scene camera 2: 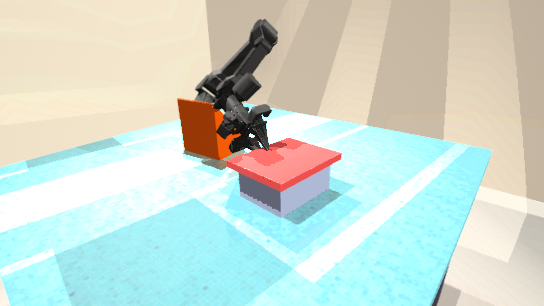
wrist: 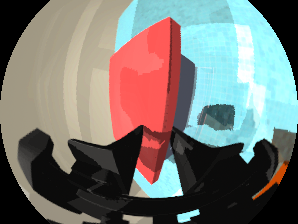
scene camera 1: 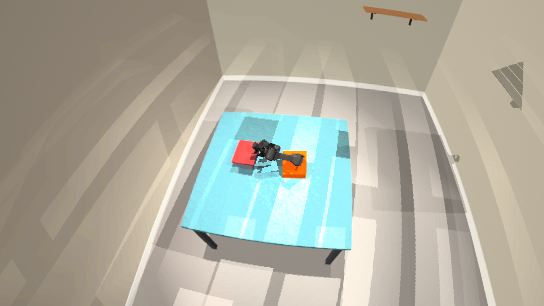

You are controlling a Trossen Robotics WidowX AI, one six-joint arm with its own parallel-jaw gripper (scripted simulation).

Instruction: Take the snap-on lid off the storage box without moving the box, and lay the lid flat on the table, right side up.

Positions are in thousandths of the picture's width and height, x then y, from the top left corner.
Scene:
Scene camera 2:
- gripper: 488,502
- red lid: 532,528
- grey storage box: 516,668
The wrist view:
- gripper: 525,574
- red lid: 485,337
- grey storage box: 622,404

